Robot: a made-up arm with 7 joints. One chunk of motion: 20 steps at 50 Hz.
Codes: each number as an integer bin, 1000 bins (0 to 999) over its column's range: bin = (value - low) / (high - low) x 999, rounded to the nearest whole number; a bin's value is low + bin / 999 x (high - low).
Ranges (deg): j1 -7..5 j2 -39..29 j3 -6..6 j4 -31..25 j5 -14..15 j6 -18..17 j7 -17..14
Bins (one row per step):
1: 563 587 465 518 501 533 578
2: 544 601 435 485 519 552 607
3: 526 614 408 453 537 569 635
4: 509 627 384 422 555 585 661
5: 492 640 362 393 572 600 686
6: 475 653 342 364 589 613 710
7: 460 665 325 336 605 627 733
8: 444 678 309 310 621 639 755
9: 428 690 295 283 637 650 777
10: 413 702 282 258 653 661 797
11: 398 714 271 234 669 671 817
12: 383 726 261 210 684 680 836
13: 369 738 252 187 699 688 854
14: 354 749 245 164 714 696 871
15: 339 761 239 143 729 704 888
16: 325 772 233 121 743 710 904
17: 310 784 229 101 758 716 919
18: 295 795 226 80 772 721 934
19: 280 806 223 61 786 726 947
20: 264 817 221 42 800 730 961
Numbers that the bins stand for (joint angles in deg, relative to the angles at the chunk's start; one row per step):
1: -0.24 0.96 -0.41 -1.96 0.54 0.67 0.94
2: -0.47 1.91 -0.77 -3.81 1.07 1.34 1.84
3: -0.68 2.79 -1.10 -5.61 1.59 1.93 2.70
4: -0.89 3.68 -1.39 -7.34 2.11 2.50 3.51
5: -1.09 4.56 -1.65 -8.97 2.60 3.02 4.29
6: -1.29 5.45 -1.89 -10.60 3.10 3.48 5.03
7: -1.47 6.27 -2.10 -12.17 3.56 3.97 5.75
8: -1.67 7.15 -2.29 -13.62 4.03 4.39 6.43
9: -1.86 7.97 -2.46 -15.14 4.49 4.77 7.11
10: -2.04 8.78 -2.61 -16.54 4.96 5.16 7.73
11: -2.22 9.60 -2.74 -17.88 5.42 5.51 8.35
12: -2.40 10.42 -2.86 -19.23 5.86 5.82 8.94
13: -2.57 11.23 -2.97 -20.52 6.29 6.10 9.50
14: -2.75 11.98 -3.06 -21.81 6.73 6.38 10.03
15: -2.93 12.80 -3.13 -22.98 7.16 6.66 10.56
16: -3.10 13.55 -3.20 -24.22 7.57 6.87 11.05
17: -3.28 14.37 -3.25 -25.34 8.00 7.09 11.52
18: -3.46 15.11 -3.29 -26.52 8.41 7.26 11.98
19: -3.64 15.86 -3.32 -27.58 8.82 7.44 12.39
20: -3.83 16.61 -3.35 -28.65 9.22 7.58 12.82

